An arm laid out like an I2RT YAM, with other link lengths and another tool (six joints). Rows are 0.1 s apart.
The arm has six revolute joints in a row. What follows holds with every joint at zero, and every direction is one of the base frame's.
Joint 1 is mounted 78.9 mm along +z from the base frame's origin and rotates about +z.
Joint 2 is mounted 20.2 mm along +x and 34.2 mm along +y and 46 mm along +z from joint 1 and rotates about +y.
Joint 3 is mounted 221.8 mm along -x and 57.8 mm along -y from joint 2 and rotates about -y.
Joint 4 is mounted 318.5 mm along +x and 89.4 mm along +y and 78 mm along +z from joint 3 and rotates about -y.
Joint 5 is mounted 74 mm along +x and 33.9 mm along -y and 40.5 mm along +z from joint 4 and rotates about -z.
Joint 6 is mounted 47.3 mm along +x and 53.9 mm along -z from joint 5 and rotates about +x.
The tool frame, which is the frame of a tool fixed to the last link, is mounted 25 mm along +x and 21 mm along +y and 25 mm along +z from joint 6; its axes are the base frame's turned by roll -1.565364, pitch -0.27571 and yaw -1.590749 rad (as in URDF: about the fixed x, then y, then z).
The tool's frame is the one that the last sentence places.
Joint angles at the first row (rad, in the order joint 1, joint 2, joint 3, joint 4, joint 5, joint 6):
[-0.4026 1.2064 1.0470 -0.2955 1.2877 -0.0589]
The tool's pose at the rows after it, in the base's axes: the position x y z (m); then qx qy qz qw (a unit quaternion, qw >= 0):
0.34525 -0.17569 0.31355 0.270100 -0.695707 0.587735 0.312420
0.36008 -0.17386 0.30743 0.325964 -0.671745 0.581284 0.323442
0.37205 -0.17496 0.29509 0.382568 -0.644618 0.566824 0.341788
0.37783 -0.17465 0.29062 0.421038 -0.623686 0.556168 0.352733
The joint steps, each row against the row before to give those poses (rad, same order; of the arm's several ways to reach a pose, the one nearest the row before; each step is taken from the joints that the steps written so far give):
[0.0068 0.0252 0.0122 0.0432 -0.0336 -0.1168]
[0.0103 0.0316 0.0068 0.0739 -0.0473 -0.1537]
[0.0004 0.0363 0.0023 0.0500 -0.0469 -0.1400]
[0.0000 0.0156 0.0084 0.0119 -0.0351 -0.0900]

